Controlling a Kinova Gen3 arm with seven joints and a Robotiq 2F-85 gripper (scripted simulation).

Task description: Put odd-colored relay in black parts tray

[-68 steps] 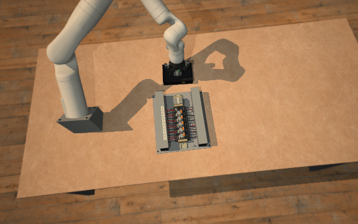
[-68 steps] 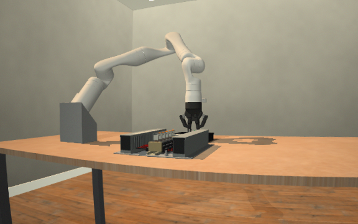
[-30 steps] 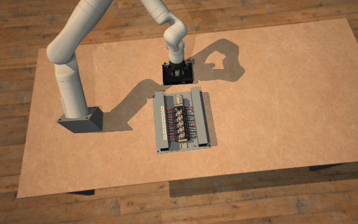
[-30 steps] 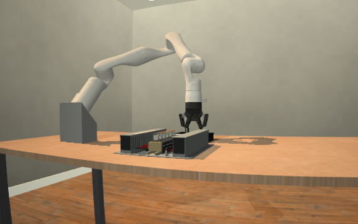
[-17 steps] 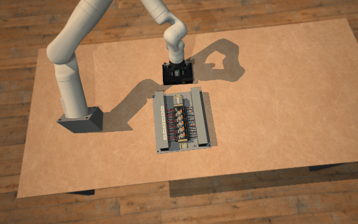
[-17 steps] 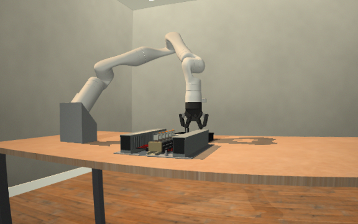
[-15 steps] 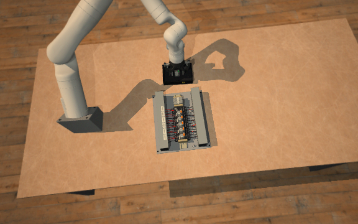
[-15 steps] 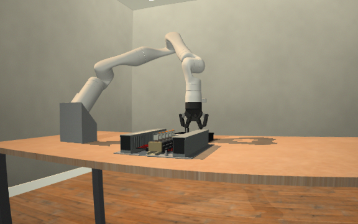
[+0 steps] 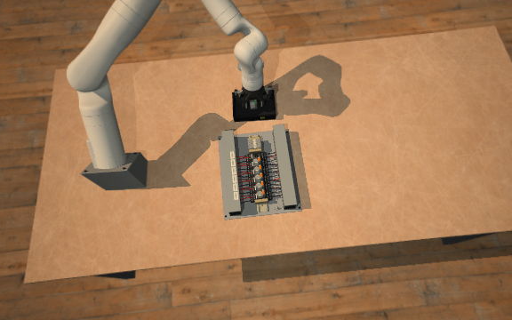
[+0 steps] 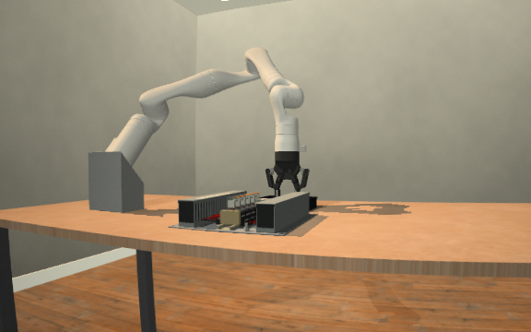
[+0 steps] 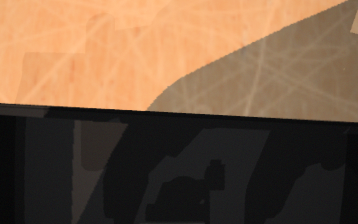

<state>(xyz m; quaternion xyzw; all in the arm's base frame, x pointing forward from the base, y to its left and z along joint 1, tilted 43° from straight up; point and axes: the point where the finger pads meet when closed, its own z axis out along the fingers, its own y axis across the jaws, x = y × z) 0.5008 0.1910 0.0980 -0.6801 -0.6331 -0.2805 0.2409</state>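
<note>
Now: hand 2 cm above the black parts tray. From my hand the other things lie so: relay panel: 27 cm to the right, 3 cm behind.
</note>
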